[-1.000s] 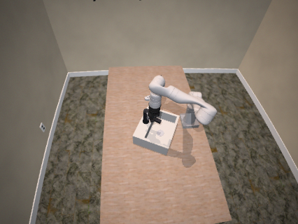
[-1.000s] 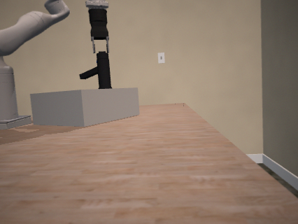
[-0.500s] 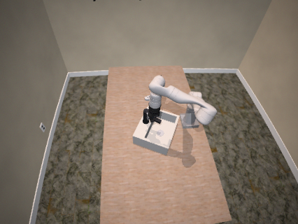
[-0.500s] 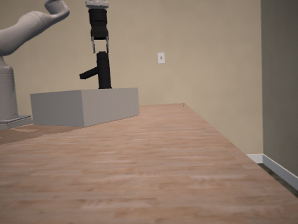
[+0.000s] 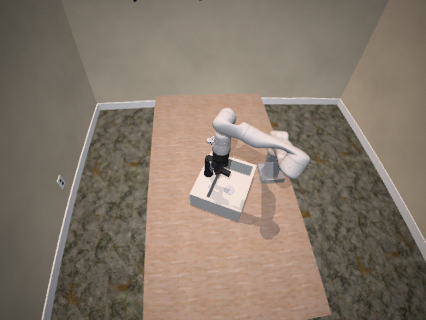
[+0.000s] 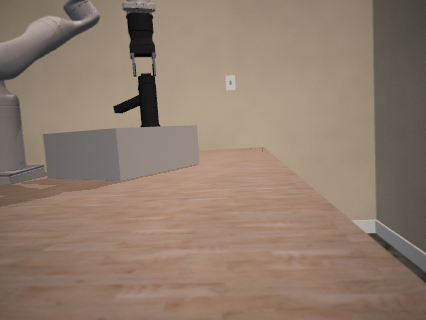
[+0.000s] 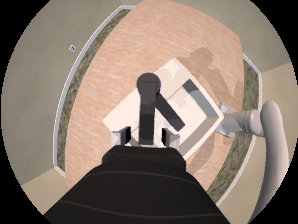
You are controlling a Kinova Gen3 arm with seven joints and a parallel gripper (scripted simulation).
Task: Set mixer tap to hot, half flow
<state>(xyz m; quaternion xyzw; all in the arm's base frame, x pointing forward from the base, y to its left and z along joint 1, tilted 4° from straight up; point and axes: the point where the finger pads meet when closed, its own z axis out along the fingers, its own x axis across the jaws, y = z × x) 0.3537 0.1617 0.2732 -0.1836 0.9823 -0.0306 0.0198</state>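
My hand is 30 mm to the left of the lever, 30 mm above it and 10 mm short of it. Round my hand: white sink block: 260 mm below, 80 mm behind, 30 mm to the right; black mixer tap: 70 mm below, 60 mm to the right, 10 mm ahead.
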